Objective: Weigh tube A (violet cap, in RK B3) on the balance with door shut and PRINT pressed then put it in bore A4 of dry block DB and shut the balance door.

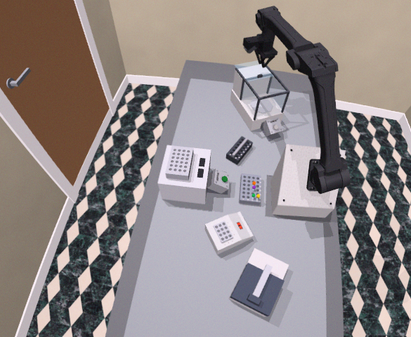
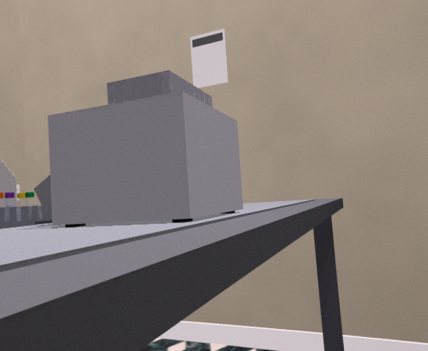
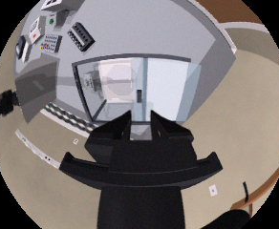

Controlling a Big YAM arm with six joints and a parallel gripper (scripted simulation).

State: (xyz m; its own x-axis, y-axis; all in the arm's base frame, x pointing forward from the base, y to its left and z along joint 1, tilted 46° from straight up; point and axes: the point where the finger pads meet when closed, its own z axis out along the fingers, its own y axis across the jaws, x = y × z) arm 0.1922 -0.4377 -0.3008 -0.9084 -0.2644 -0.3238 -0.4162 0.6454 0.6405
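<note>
Now: hand 40 mm short of the tube rack RK, 500 mm to the right of it and 270 mm above it. The rest, counted from my hand: black magnet block MG: 80 mm ahead, 300 mm to the left, 260 mm below; white PRINT key: 90 mm behind, 190 mm to the left, 210 mm below; balance door: 10 mm ahead, 20 mm to the right, 70 mm below.
</note>
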